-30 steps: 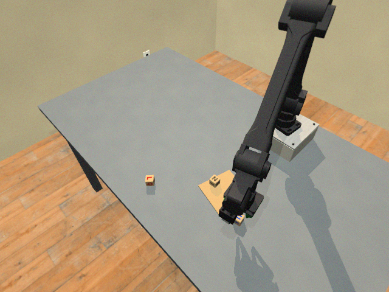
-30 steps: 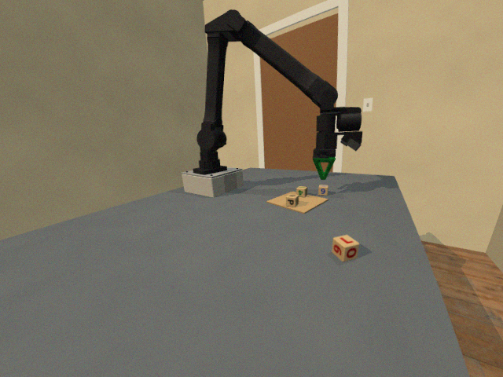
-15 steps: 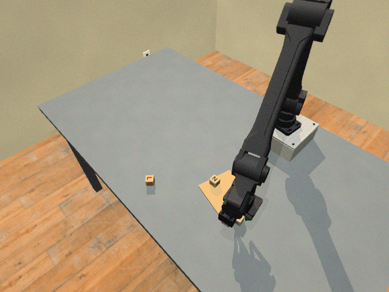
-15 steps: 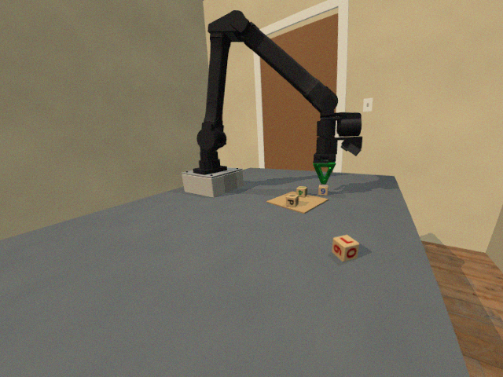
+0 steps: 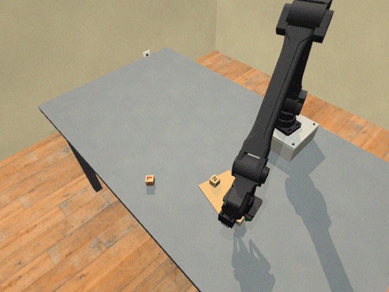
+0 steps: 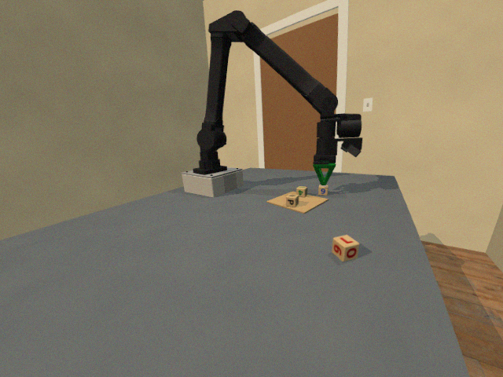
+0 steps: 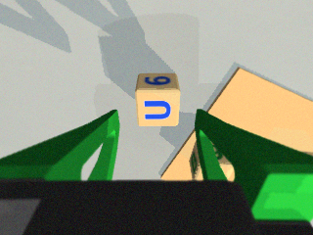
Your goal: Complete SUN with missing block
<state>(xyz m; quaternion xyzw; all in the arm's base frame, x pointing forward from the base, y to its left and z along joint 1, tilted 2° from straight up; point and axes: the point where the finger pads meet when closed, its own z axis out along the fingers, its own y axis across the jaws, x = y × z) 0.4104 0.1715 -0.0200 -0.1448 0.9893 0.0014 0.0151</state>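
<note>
Right now the block is 3 cm below my hand. The rest, counted from my hand: tan mat 11 cm to the right, 5 cm below, 4 cm behind.
</note>
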